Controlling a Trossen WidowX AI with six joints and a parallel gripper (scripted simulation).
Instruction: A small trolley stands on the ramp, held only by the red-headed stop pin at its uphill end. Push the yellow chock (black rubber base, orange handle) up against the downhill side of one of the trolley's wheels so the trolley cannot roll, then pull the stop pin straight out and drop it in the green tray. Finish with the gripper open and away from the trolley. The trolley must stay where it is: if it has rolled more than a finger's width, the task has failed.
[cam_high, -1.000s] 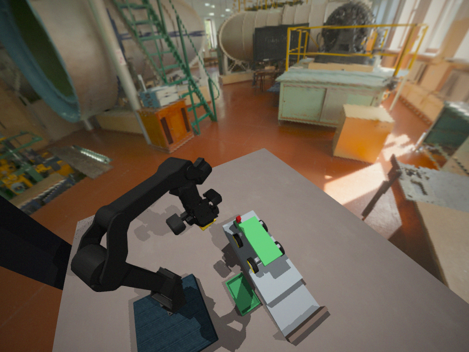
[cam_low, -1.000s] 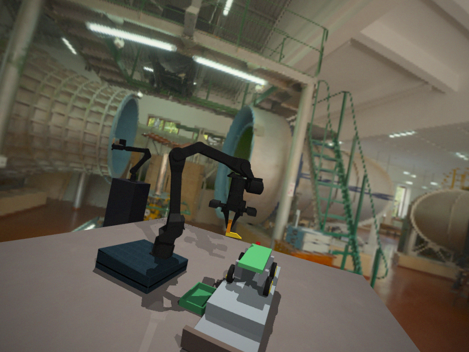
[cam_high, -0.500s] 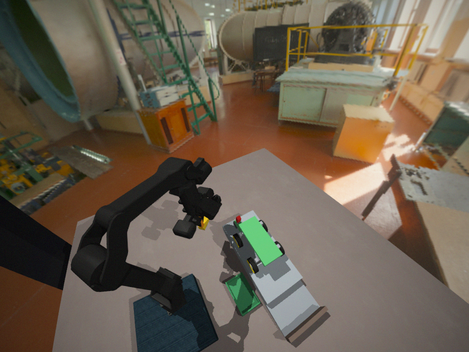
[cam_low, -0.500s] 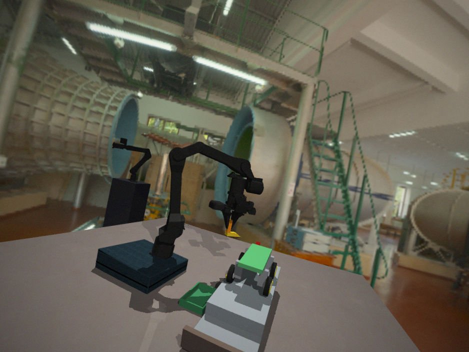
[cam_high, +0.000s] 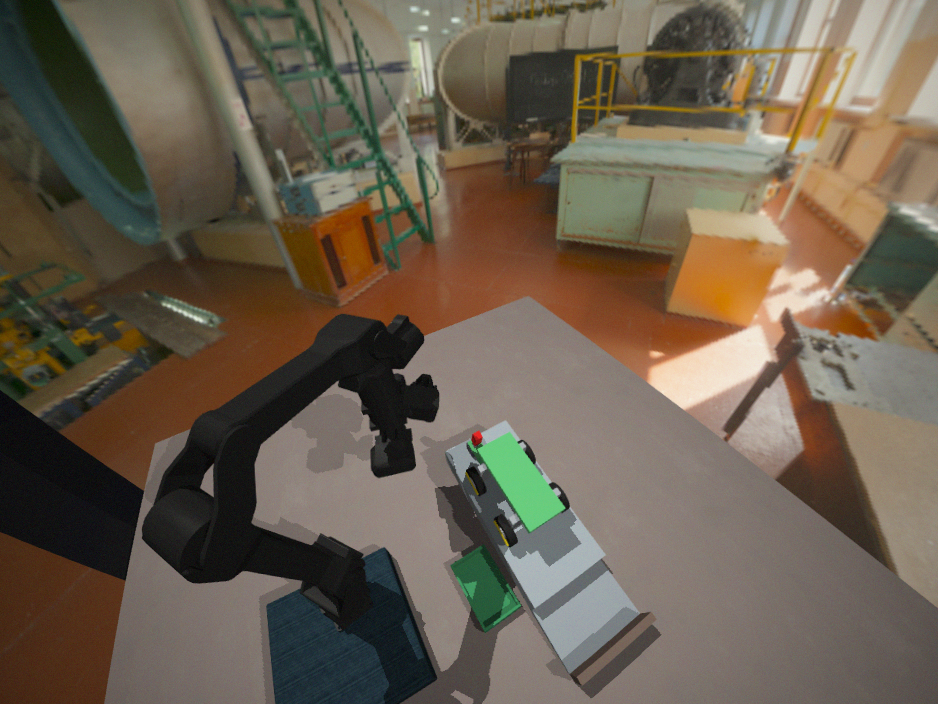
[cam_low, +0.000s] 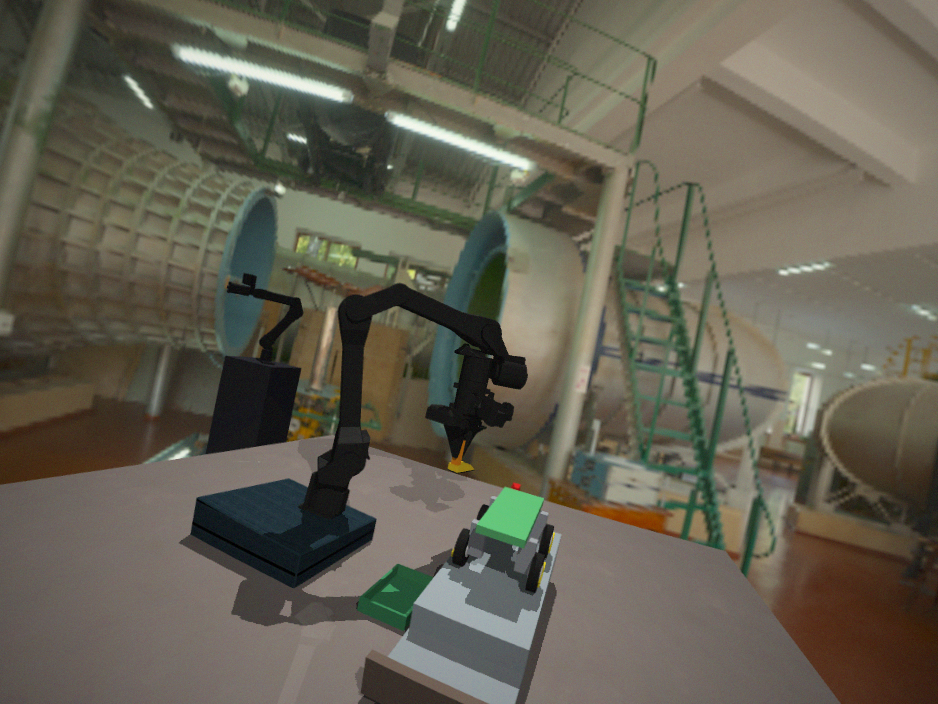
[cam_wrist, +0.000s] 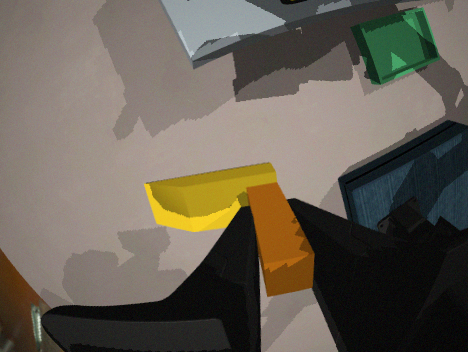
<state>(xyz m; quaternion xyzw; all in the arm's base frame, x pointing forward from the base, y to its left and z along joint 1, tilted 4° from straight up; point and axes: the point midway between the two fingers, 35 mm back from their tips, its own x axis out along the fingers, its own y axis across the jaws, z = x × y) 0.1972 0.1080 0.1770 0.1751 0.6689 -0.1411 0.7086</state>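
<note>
Now: the trolley 13 cm ahead of my gripper tip, 16 cm to the right of it and 6 cm below it. Also, from my gripper tip: grey ramp (12 cm ahead, 17 cm to the right, 13 cm below); red-headed stop pin (12 cm ahead, 5 cm to the right, 5 cm below); yellow chock (1 cm ahead, 2 cm to the left, 1 cm below).
</note>
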